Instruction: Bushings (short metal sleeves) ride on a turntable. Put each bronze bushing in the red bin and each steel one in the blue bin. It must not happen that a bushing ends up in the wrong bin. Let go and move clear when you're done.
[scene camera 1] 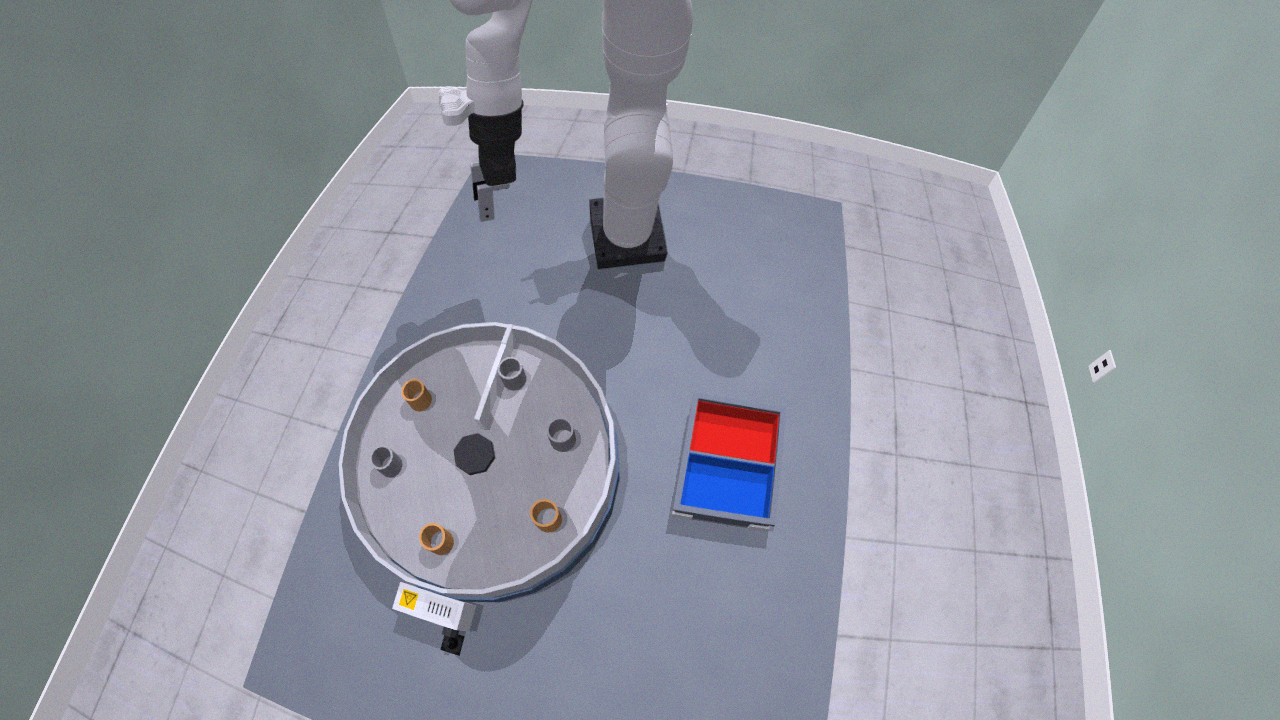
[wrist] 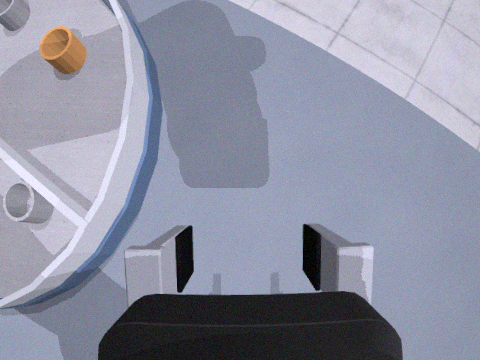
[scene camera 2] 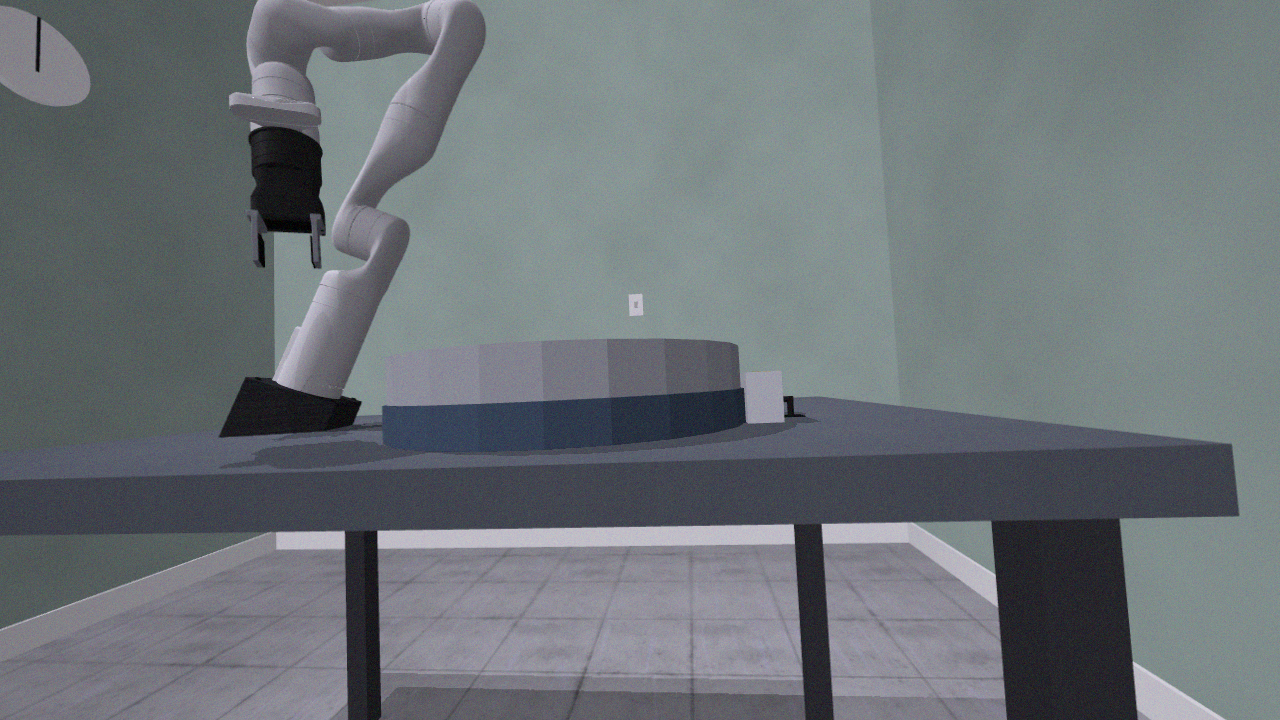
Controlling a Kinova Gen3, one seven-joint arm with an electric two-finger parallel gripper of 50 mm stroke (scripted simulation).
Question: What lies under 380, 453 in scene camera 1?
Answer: A steel bushing.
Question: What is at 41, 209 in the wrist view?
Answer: A steel bushing.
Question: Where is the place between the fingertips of the gripper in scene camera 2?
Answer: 288, 264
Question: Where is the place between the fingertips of the gripper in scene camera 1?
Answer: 483, 208
